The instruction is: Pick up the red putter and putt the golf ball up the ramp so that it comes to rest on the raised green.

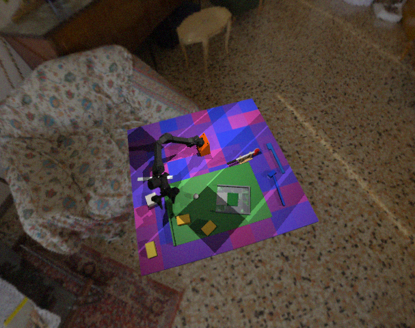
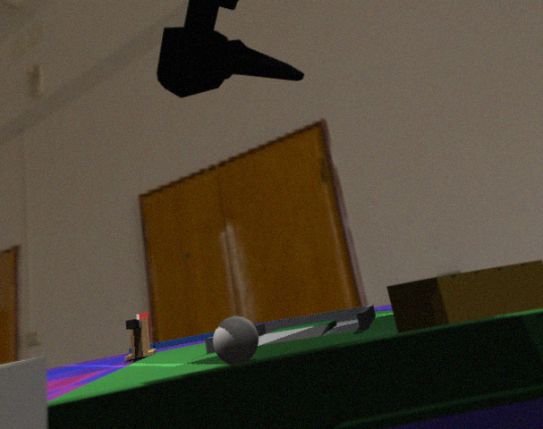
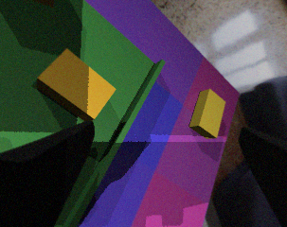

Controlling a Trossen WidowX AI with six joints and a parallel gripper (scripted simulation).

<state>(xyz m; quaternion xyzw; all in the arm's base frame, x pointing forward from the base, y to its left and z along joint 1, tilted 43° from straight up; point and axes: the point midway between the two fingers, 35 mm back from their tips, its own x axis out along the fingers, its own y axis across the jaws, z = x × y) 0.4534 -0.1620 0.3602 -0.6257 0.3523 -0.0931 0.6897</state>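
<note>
My gripper tip is 680 mm to the right of the tan stand, 250 mm past it and 180 mm above it. Round my gripper tip: green mat 310 mm to the left, 220 mm below, 10 mm behind; then white block 200 mm below, 170 mm behind, 140 mm to the right; then white golf ball 200 mm below, 190 mm to the left, 80 mm behind.
</note>
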